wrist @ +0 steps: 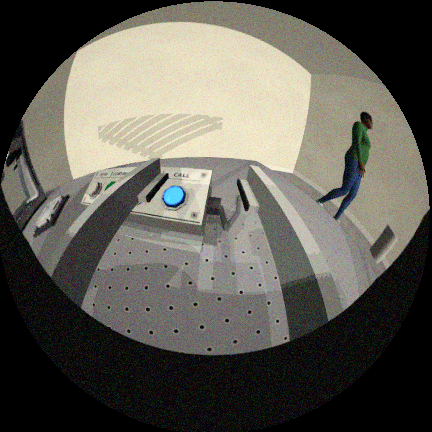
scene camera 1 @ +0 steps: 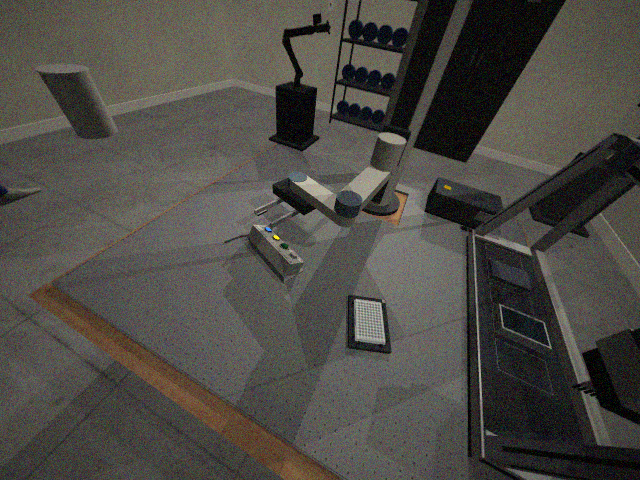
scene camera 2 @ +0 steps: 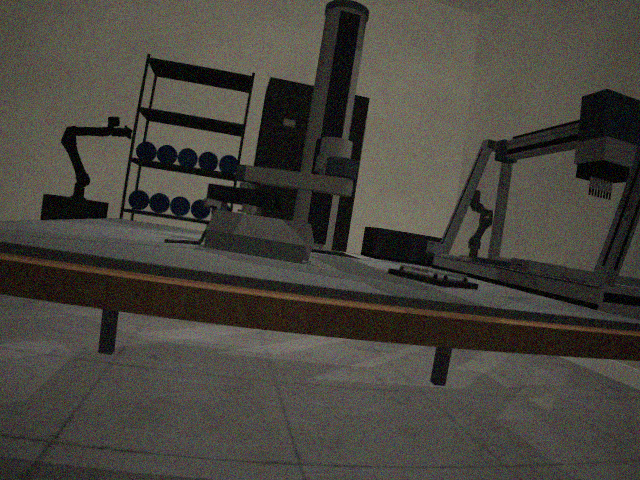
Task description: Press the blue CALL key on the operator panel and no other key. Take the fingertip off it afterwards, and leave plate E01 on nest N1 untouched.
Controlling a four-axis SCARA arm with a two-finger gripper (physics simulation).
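Places are measured from the arm's base along level axes (x back, y right, z up), in millimetres.
Pixels of known places: gripper, between the fingertips: [wrist: 202, 168] [scene camera 1: 262, 218] [scene camera 2: 224, 205]; arm's base, origin of its link: [scene camera 1: 374, 200].
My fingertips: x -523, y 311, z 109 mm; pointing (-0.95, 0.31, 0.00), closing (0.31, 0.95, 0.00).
For each thing: its middle in the pictures, then the offset to it from my fingertips. "*": a spot on its surface instead.
- operator panel, middle of its body: [wrist: 135, 196] [scene camera 2: 260, 235] [scene camera 1: 275, 249] dx -60, dy -89, dz -55 mm
- yellow key, middle of its body: [scene camera 1: 275, 238] dx -31, dy -74, dz -35 mm
- green key, middle of its body: [scene camera 1: 284, 246] dx -49, dy -120, dz -33 mm
- grey key, middle of its body: [wrist: 94, 189] [scene camera 1: 293, 255] dx -68, dy -166, dz -33 mm
- white gridded plate, middle of its body: [scene camera 2: 433, 272] [scene camera 1: 369, 320] [wrist: 48, 209] dx -138, dy -467, dz -77 mm
- dark nest, a spot on its surface: [scene camera 1: 386, 347] * dx -187, dy -535, dz -85 mm
- thin cable, a spot on its surface: [scene camera 2: 180, 241] * dx -56, dy +81, dz -93 mm
- black box, a spot on its surface: [scene camera 2: 392, 245] * dx +557, dy -626, dz -39 mm
The operator panel [scene camera 1: 266, 251] [scene camera 2: 255, 245] [wrist: 199, 187] is a pale box on the table. Its blue CALL key [scene camera 1: 267, 228] [wrist: 174, 196] is uncovered in the wrist view. The yellow key [scene camera 1: 276, 237] is hidden there behind the left finger; the green key [scene camera 1: 284, 245] [wrist: 110, 185] and a grey key [scene camera 1: 293, 254] [wrist: 95, 189] show partly. My gripper [scene camera 1: 264, 217] [wrist: 202, 168] is shut and empty, its long parallel fingers still leaving a gap. The left fingertip is close beside the blue key; contact cannot be told. A white gridded plate [scene camera 1: 369, 321] lies on a dark nest [scene camera 1: 386, 347]; labels are unreadable.
A thin cable [scene camera 1: 235, 239] [scene camera 2: 180, 241] leaves the panel's far end. A gantry machine [scene camera 1: 558, 180] [scene camera 2: 501, 201] stands at the right over a dark deck [scene camera 1: 522, 408]. A black box [scene camera 1: 460, 201] [scene camera 2: 392, 245] is near the arm's column. A person [wrist: 357, 155] shows at the right of the wrist view.
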